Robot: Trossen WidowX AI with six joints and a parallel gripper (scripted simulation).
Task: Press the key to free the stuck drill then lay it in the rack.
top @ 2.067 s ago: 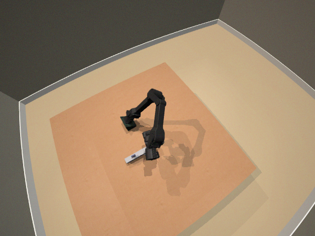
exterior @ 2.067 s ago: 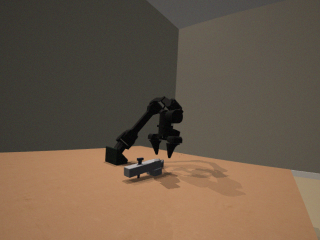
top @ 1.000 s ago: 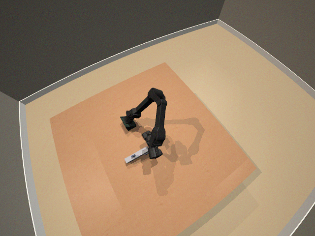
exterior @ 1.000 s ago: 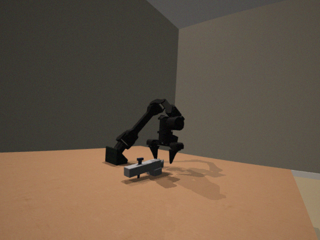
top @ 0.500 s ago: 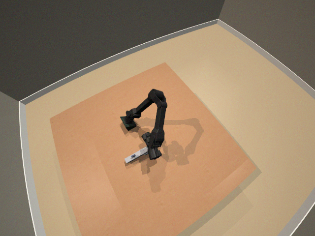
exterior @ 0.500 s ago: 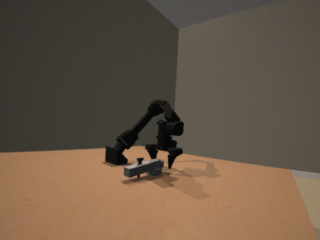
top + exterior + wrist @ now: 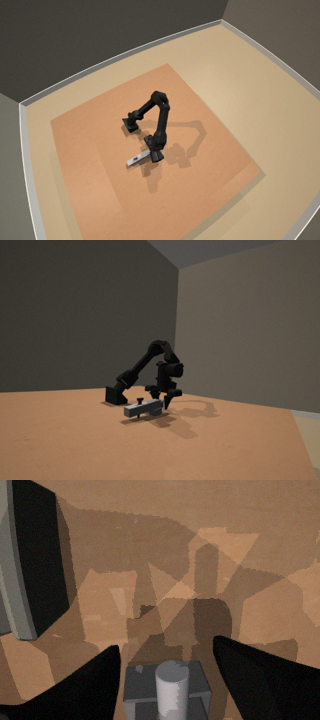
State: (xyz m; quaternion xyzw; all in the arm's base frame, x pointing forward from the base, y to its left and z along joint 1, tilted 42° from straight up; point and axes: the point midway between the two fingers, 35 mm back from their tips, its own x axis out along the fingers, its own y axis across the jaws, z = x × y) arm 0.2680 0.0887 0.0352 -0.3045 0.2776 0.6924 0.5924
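Right now the drill is 5 cm to the right of my gripper tip and 3 cm above it. From my gripper tip the other things lie so: dark t-shaped key (1 cm ahead, 14 cm to the right, 3 cm above); light grey holder block (1 cm ahead, 11 cm to the right, 1 cm above); ribbed grey rack (8 cm behind, 5 cm to the left).
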